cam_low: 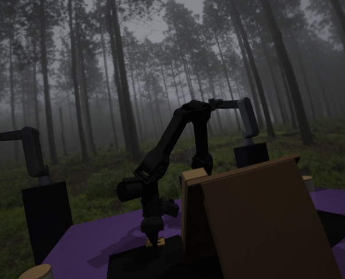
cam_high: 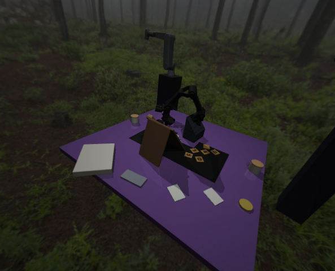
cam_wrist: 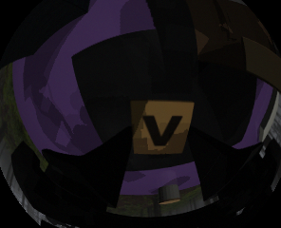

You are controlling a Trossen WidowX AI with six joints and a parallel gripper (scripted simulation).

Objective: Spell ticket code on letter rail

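My gripper tip is now 110 mm short of the white ticket, 230 mm to the right of it and 30 mm below it. Also, from my gripper tip: black mat 20 mm ahead, 230 mm to the left, 50 mm below; grey card 540 mm ahead, 270 mm to the left, 50 mm below; tan letter tile marked v right at my gripper tip.
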